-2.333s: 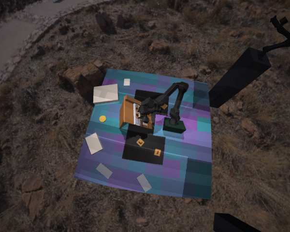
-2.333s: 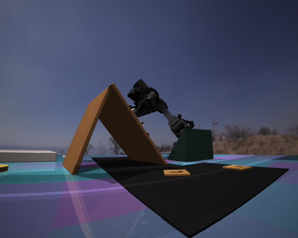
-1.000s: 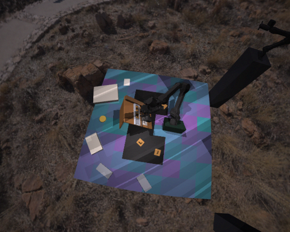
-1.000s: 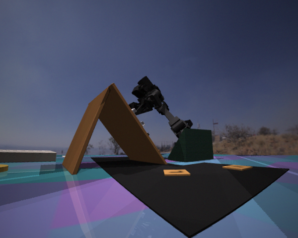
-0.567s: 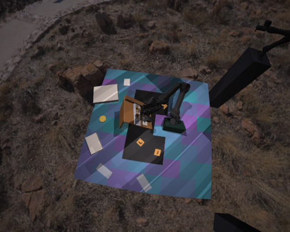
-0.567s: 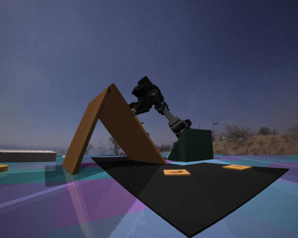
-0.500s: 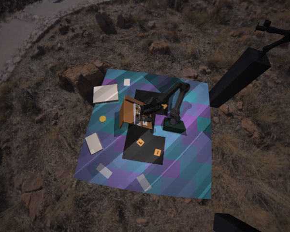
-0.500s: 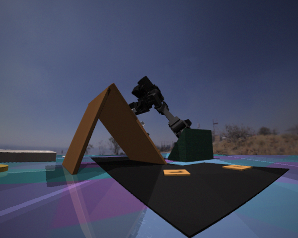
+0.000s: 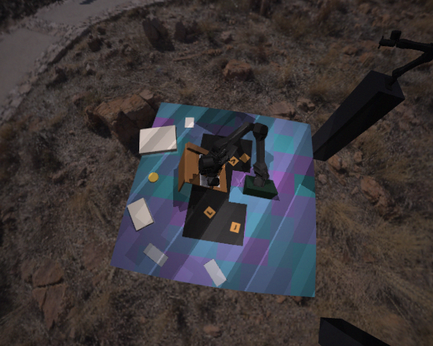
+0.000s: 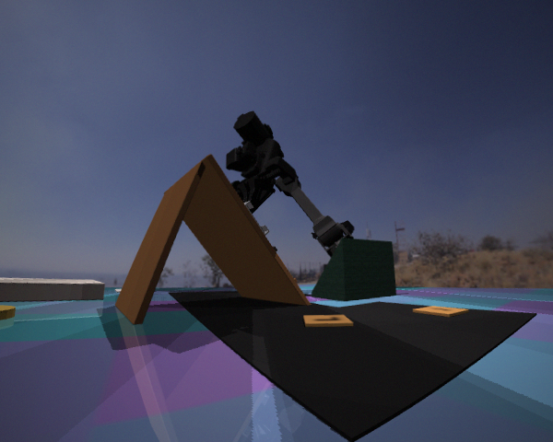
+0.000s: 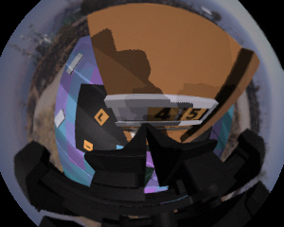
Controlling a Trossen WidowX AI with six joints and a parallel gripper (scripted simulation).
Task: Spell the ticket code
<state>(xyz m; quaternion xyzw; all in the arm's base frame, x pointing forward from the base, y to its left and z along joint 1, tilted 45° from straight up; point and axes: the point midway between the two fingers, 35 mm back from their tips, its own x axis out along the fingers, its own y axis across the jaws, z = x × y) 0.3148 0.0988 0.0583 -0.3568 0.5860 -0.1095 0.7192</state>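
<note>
Right now my gripper tip is 30 mm to the left of the letter tile, 20 mm short of it and 20 mm above it. Round my gripper tip: black mat (190 mm below, 120 mm behind, 30 mm to the right); yellow disc (390 mm ahead, 180 mm below, 20 mm to the left); white ticket (100 mm below, 50 mm behind, 10 mm to the right).
</note>
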